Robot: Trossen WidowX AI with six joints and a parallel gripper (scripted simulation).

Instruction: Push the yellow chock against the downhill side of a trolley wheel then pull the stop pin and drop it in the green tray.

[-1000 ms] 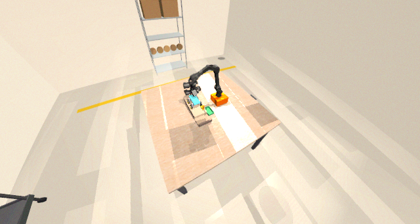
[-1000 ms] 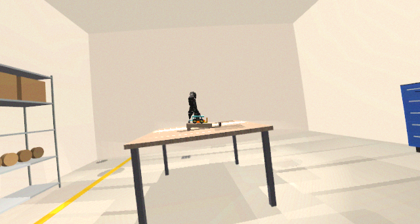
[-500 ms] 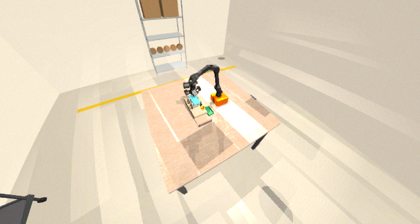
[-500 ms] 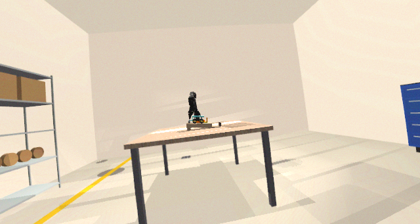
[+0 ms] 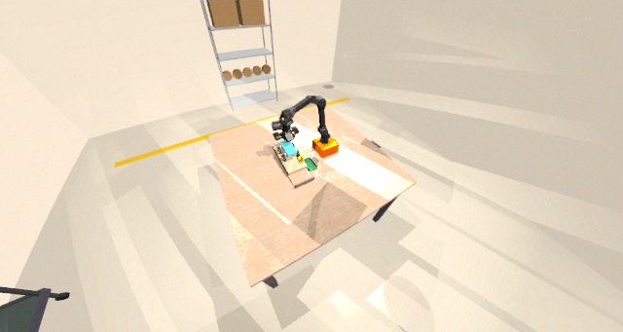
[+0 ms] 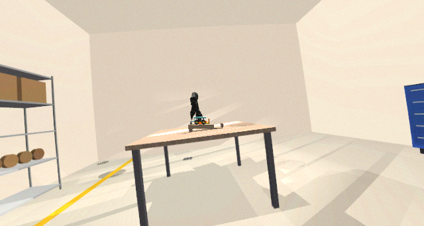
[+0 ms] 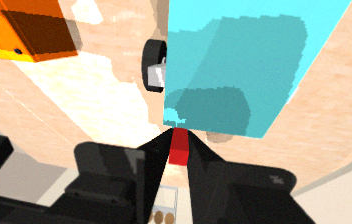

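Right now my gripper tip is 22 cm to the right of the green tray, 15 cm above it and 7 cm past it. Also, from my gripper tip: yellow chock 19 cm to the left, 6 cm below, 1 cm behind; then red-headed stop pin right at my gripper tip; then blue trolley 9 cm to the left, 3 cm below, 3 cm ahead.
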